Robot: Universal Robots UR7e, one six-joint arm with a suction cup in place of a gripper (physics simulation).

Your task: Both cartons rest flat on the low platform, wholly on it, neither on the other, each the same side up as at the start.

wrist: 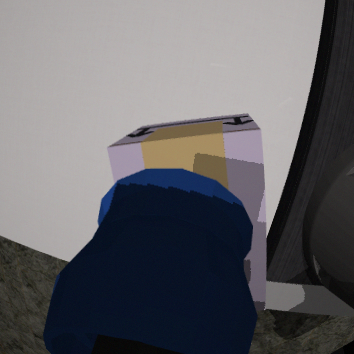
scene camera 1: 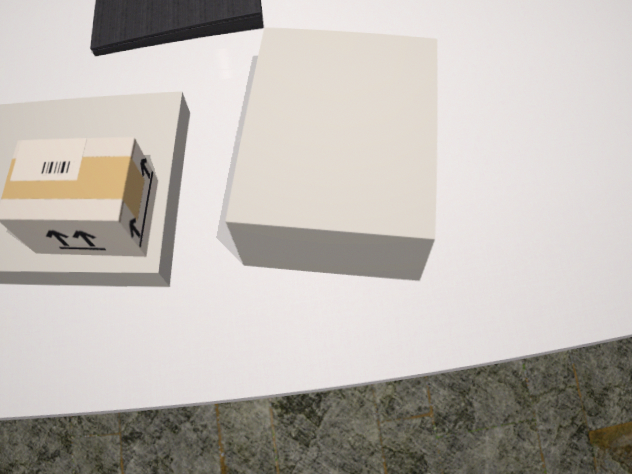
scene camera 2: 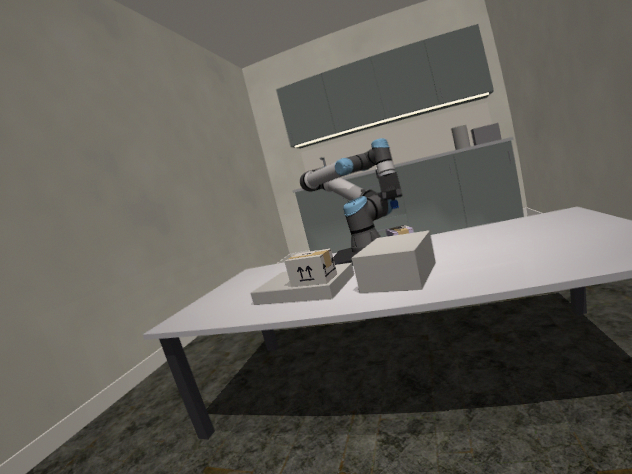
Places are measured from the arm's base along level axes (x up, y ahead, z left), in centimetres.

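Pixels of known places: hand at its tool point: [wrist: 172,236] [scene camera 2: 395,208].
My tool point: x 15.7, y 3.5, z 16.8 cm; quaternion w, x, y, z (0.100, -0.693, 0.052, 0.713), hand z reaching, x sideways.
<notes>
For each thing: its top centre in the pictures, then the offset to it from my tool point.
- low platform at its top centre: [scene camera 1: 47,178] [scene camera 2: 302,277] dx -14.2, dy +37.3, dz -35.3 cm
- tall pale block at its top centre: [scene camera 1: 341,120] [scene camera 2: 393,243] dx -7.0, dy +39.1, dz +0.3 cm
One carton [scene camera 1: 104,179] [scene camera 2: 307,270], with tan tape and black arrows, sits upright on the low platform [scene camera 1: 150,118] [scene camera 2: 291,293] at the left of the table. A second, lilac-tinted carton [wrist: 239,168] [scene camera 2: 400,229] with tan tape lies on the table behind the tall block, close to the arm's base. My suction cup [wrist: 168,218] [scene camera 2: 393,205] hangs a little above this second carton, over its near part, and holds nothing. In the wrist view the cup hides the carton's near half.
A tall pale block [scene camera 1: 338,132] [scene camera 2: 394,263] stands on the table between the platform and the second carton. A black mat [scene camera 1: 173,19] lies under the arm's base [scene camera 2: 361,230]. The table's front edge [scene camera 1: 314,387] curves above the stone floor.
</notes>
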